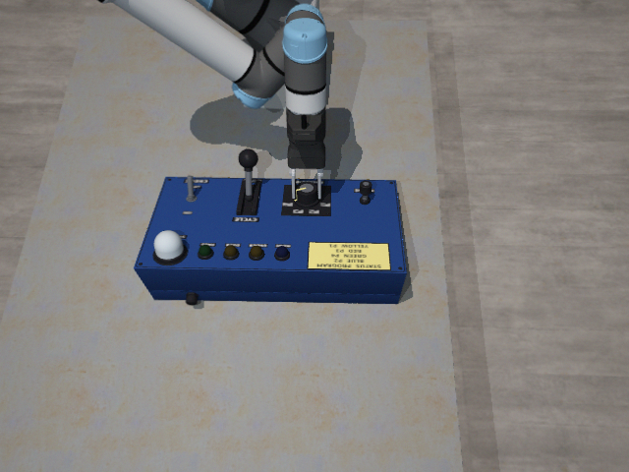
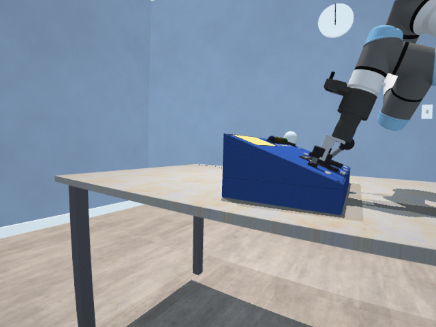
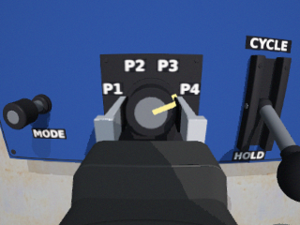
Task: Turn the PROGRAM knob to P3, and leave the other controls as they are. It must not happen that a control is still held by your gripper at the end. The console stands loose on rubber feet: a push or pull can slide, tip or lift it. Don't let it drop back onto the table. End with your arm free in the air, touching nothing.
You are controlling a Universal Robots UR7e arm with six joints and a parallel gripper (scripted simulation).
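My gripper is now 10 mm short of the black program knob, 10 mm to the left of it and 10 mm above it. Round my hand: ball-topped lever: 10 mm behind, 120 mm to the right; then blue console: 40 mm ahead, 60 mm to the right, 30 mm below; then mode knob: 10 mm behind, 120 mm to the left.
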